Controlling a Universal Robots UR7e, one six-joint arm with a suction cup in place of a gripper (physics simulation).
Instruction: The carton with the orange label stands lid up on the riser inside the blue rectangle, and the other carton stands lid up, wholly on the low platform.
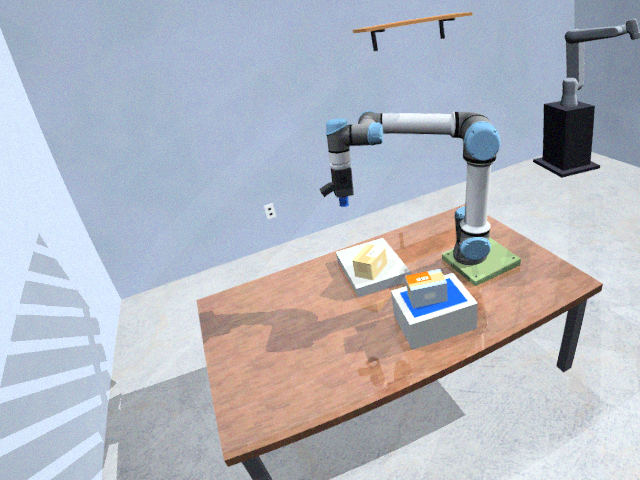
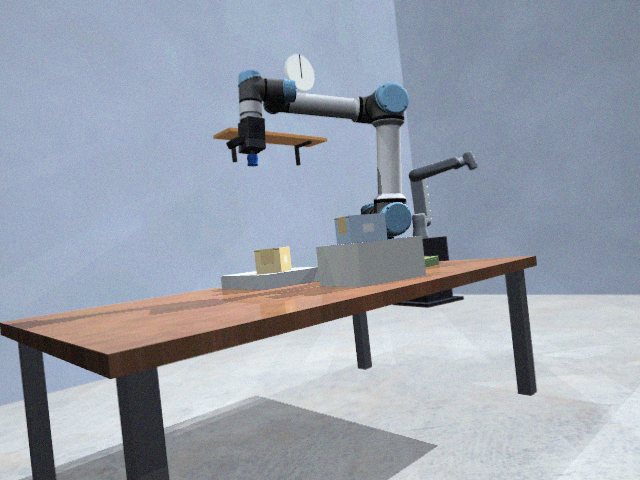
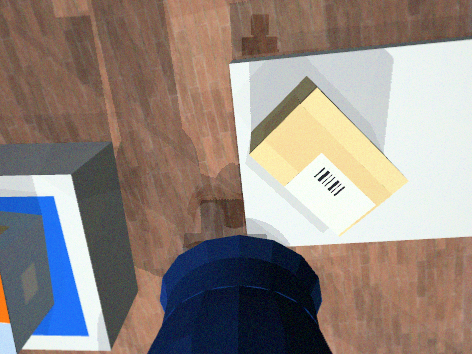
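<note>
The carton with the orange label (image 1: pixel 427 290) (image 2: pixel 360 228) (image 3: pixel 31 280) stands lid up on the riser (image 1: pixel 444 325) (image 2: pixel 372 262) (image 3: pixel 102 250), inside the blue rectangle (image 1: pixel 456 295) (image 3: pixel 67 300). The other carton, tan with a white barcode label (image 1: pixel 370 262) (image 2: pixel 272 259) (image 3: pixel 320 145), stands lid up, wholly on the low platform (image 1: pixel 379 285) (image 2: pixel 248 281) (image 3: pixel 430 150). It is turned at an angle to the platform's edges. My suction gripper (image 1: pixel 343 202) (image 2: pixel 252 161) (image 3: pixel 240 260) is open, holds nothing and hangs high above the table, apart from both cartons.
The wooden table (image 1: pixel 289 372) (image 2: pixel 206 315) bears the riser, the platform and the green base plate (image 1: pixel 483 276) (image 2: pixel 431 260) of my arm. A wall shelf (image 1: pixel 413 22) (image 2: pixel 279 137) hangs behind. A second arm on a black pedestal (image 1: pixel 567 136) (image 2: pixel 436 250) stands beyond the table.
</note>
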